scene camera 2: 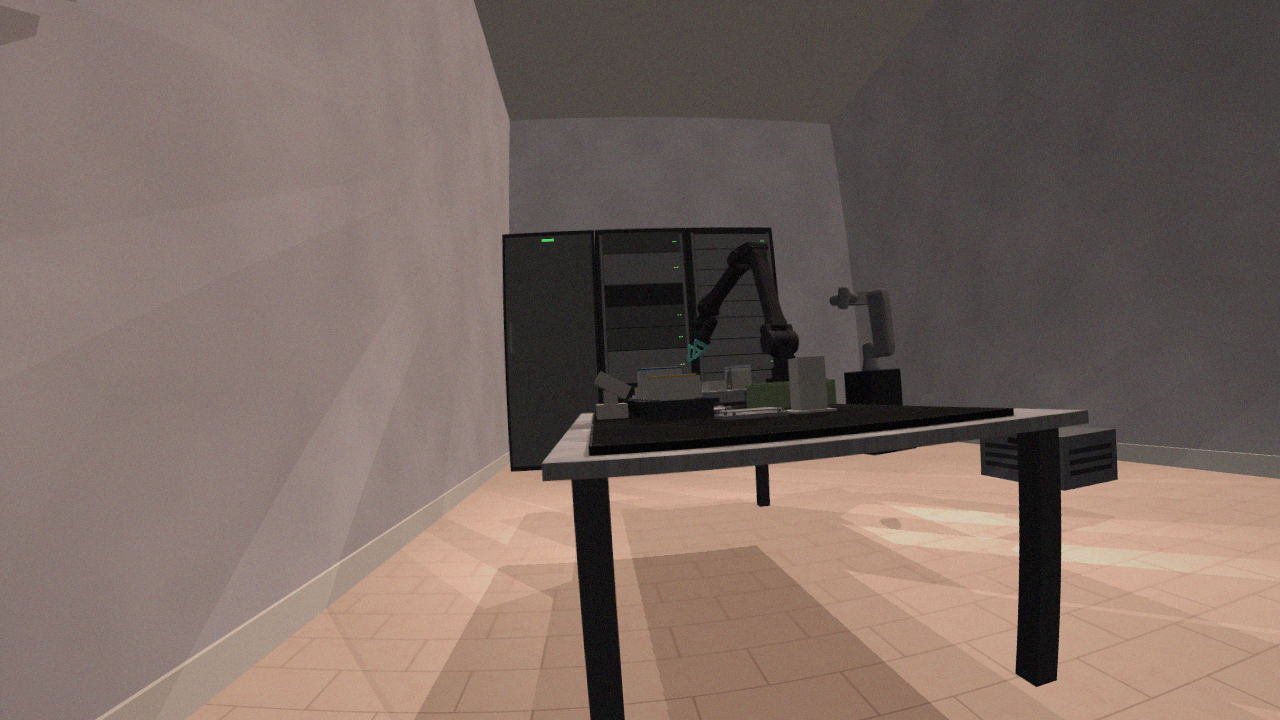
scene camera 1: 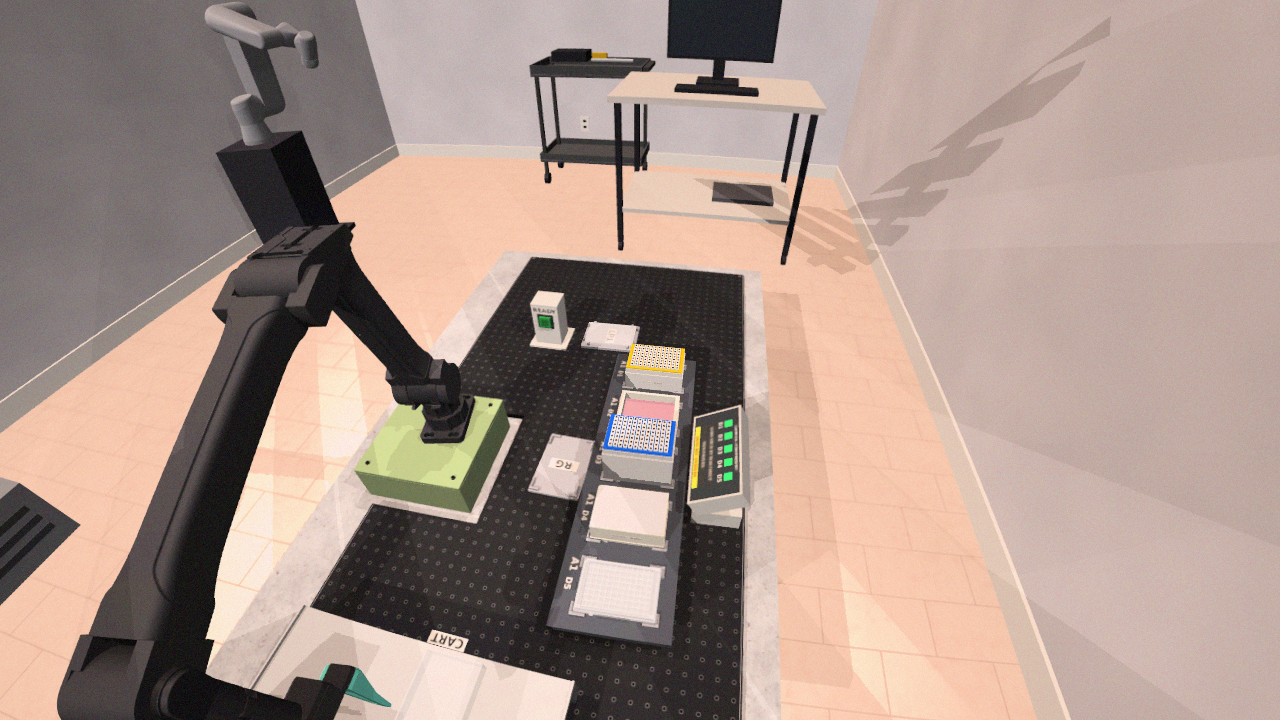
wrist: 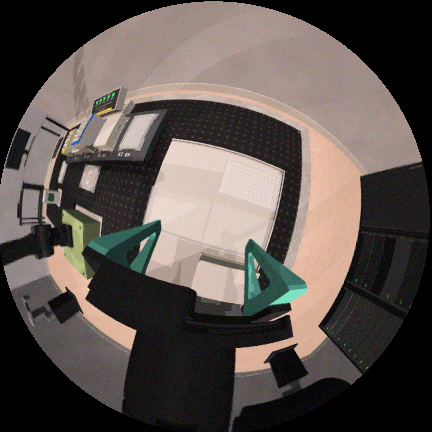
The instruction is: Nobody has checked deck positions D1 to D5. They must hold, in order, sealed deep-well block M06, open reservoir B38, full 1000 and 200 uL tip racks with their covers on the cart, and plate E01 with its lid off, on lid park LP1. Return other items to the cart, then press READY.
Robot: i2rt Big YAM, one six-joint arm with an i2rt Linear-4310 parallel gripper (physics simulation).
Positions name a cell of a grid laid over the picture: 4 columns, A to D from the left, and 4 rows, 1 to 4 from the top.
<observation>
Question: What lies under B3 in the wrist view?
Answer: The gripper.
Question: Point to a pink plate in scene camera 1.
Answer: At B3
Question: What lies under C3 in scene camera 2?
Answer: A white device with green screen.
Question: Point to a cart tray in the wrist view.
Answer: B2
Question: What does the gripper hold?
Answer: Nothing.
</observation>
